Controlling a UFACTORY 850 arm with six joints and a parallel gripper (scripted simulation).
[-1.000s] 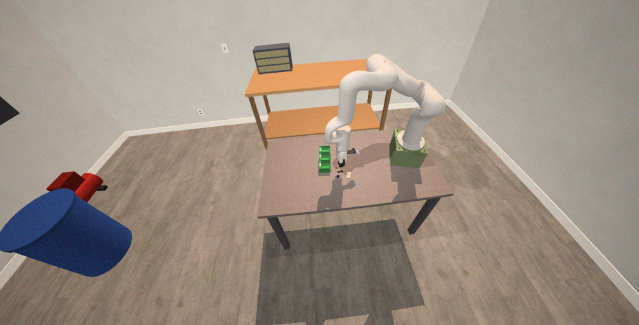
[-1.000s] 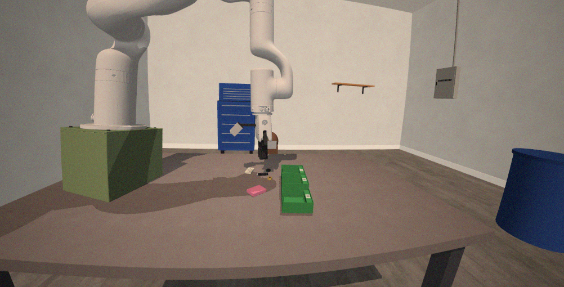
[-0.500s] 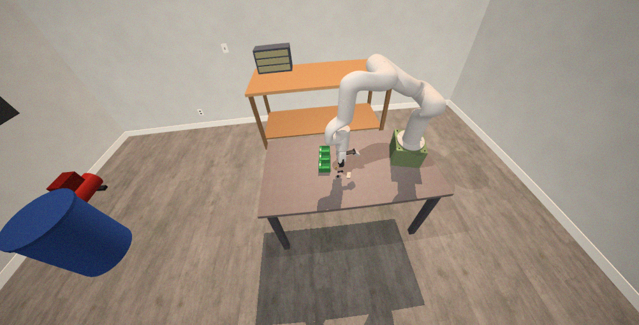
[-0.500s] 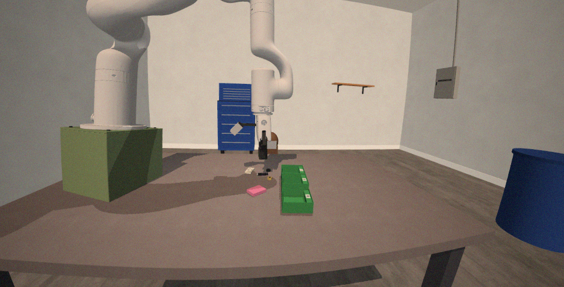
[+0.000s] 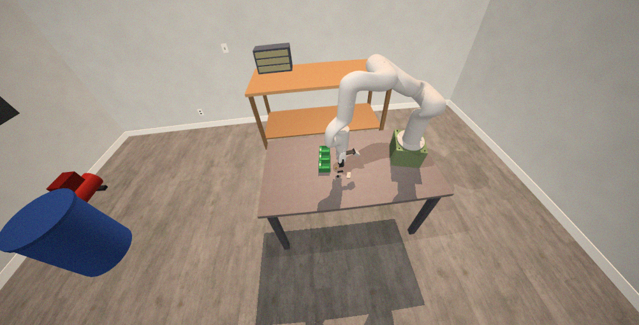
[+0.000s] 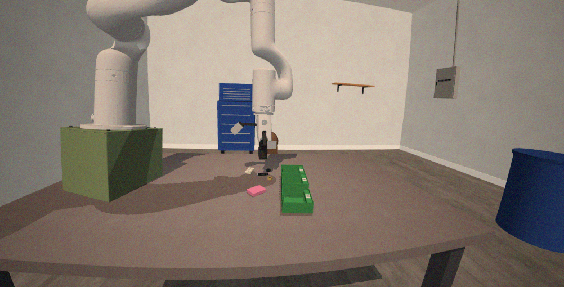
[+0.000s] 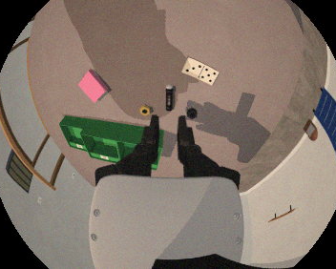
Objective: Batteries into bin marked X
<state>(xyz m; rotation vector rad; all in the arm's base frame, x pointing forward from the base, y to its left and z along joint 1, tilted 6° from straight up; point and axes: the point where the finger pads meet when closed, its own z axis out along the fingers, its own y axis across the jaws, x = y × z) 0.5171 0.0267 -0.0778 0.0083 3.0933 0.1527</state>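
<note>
Right now my hand is 9 cm above the black cylinder. Also, from my hand: black round piece (3 cm ahead, 4 cm to the left, 9 cm below); then yellow ring (2 cm ahead, 4 cm to the right, 9 cm below); then domino (5 cm behind, 4 cm to the left, 9 cm below).
</note>
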